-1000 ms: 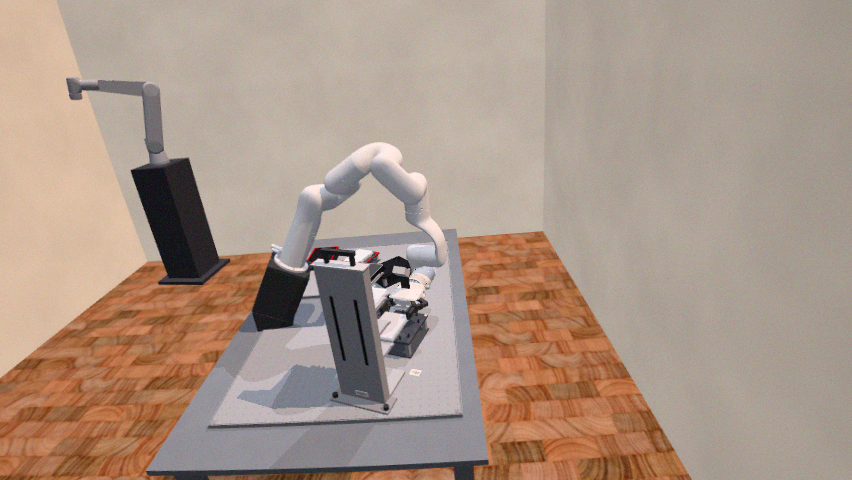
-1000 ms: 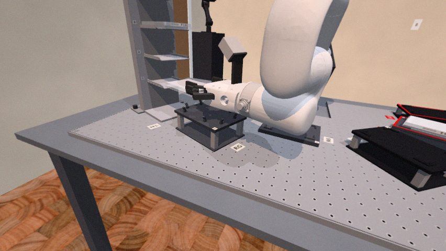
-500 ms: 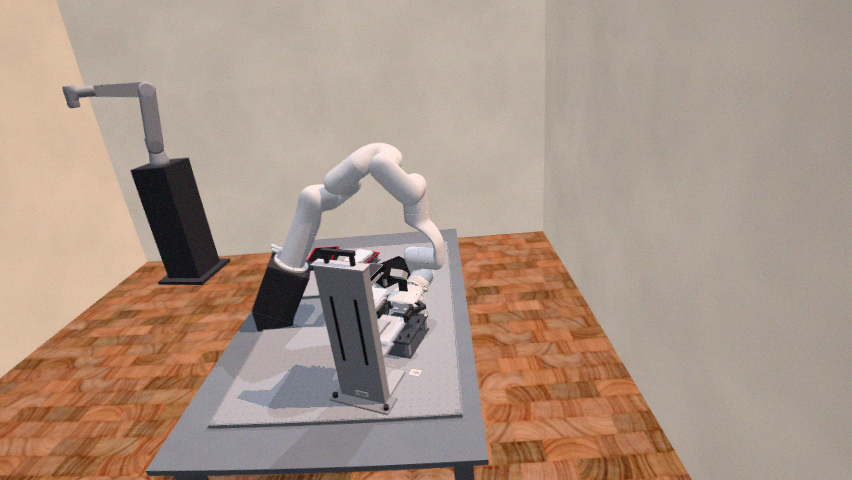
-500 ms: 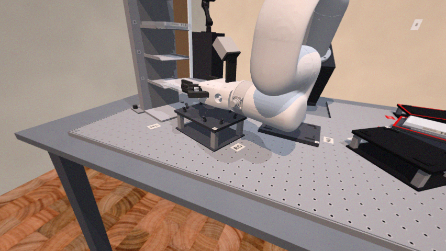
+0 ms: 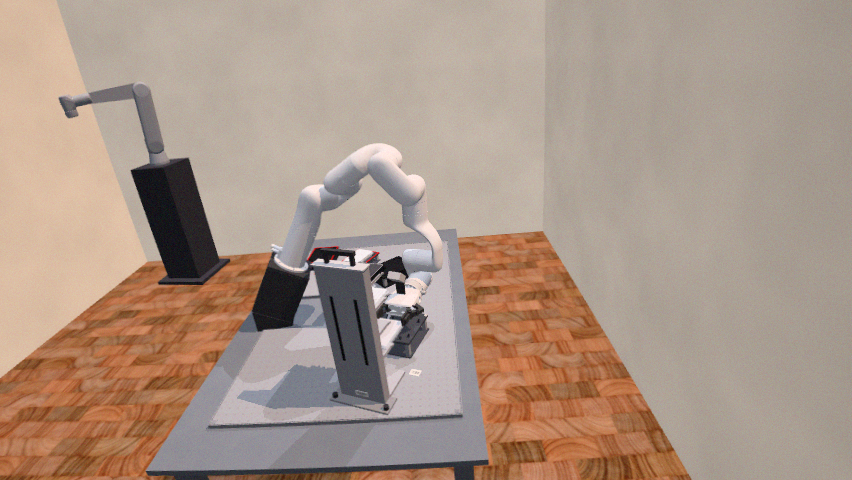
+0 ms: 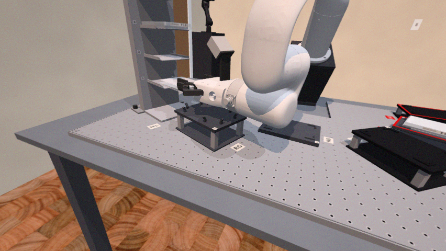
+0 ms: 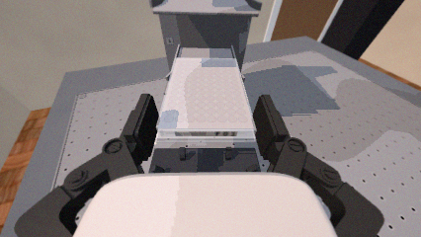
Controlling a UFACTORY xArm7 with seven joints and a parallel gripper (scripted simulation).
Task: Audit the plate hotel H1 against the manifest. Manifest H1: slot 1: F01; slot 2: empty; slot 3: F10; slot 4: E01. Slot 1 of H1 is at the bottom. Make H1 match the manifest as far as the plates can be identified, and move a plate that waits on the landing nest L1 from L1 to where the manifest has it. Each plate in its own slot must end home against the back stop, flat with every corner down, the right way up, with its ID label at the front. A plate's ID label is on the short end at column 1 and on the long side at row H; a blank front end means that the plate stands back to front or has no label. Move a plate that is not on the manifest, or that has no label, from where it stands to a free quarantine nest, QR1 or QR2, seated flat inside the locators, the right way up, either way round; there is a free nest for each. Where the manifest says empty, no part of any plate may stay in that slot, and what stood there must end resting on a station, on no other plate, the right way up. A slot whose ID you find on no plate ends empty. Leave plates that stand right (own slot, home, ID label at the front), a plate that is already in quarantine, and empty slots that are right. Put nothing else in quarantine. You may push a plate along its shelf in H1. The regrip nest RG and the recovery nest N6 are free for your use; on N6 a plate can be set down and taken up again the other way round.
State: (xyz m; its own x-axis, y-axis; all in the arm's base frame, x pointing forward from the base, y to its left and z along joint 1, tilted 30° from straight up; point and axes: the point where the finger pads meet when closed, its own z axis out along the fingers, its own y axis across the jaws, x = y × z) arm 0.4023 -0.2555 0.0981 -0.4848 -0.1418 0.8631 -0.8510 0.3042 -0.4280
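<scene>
The white plate is 50 mm to the right of my hand, 20 mm below it and 10 mm behind it. Round my hand: plate hotel H1: 200 mm to the right, 80 mm above, 50 mm behind; then regrip nest RG: 80 mm below, 60 mm to the left, 20 mm ahead; then black plate: 220 mm above, 120 mm to the right, 30 mm behind.
</scene>
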